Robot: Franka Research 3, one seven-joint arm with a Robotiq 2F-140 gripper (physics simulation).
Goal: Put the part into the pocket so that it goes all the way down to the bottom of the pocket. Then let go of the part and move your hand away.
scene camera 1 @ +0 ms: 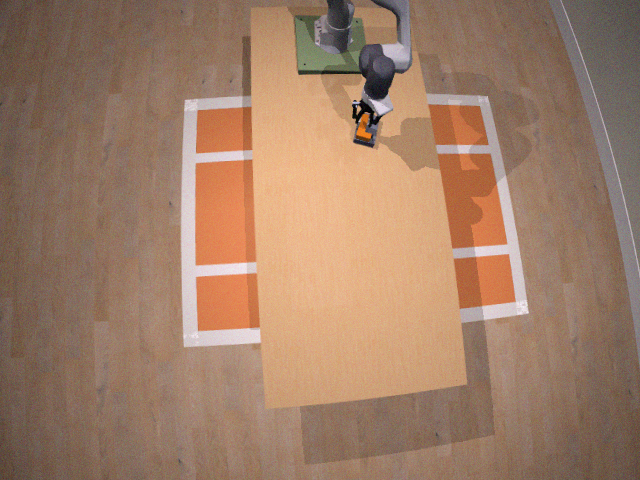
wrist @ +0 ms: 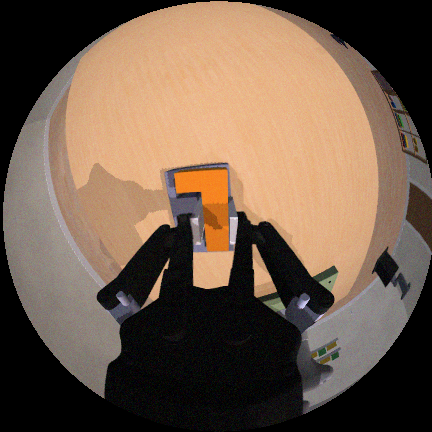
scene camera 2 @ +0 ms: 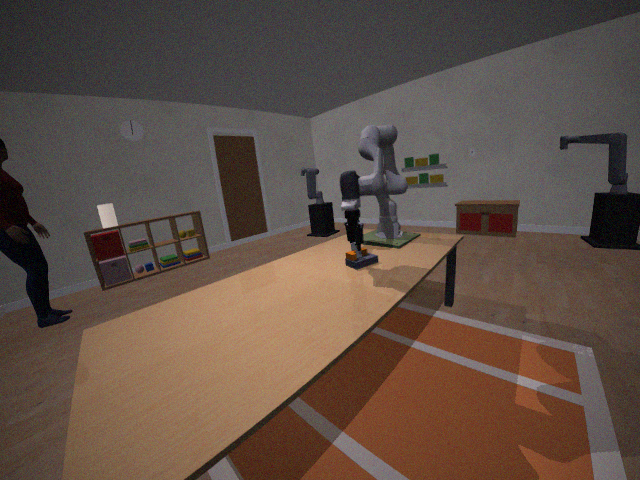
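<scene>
An orange L-shaped part [scene camera 1: 363, 135] [scene camera 2: 352, 255] [wrist: 216, 187] is over the pocket of the grey-blue block [scene camera 1: 364, 143] [scene camera 2: 362, 263] [wrist: 184, 205], turned much like the block. In scene camera 2 the part's top stands clearly above the block's rim. In the wrist view a strip of the block shows along the part's left and far sides. Whether the part's underside is inside the pocket is hidden. My gripper [scene camera 1: 367, 119] [scene camera 2: 358, 252] [wrist: 216, 206] is shut on the long leg of the part, with its pads on either side, close above the block.
The block stands on the wooden table [scene camera 1: 351, 258] [scene camera 2: 232, 330] [wrist: 225, 100]. The green base plate [scene camera 1: 330, 66] [scene camera 2: 400, 240] [wrist: 327, 280] of the arm is behind it. A person [scene camera 2: 15, 227] stands at the far left of scene camera 2, away from the table.
</scene>
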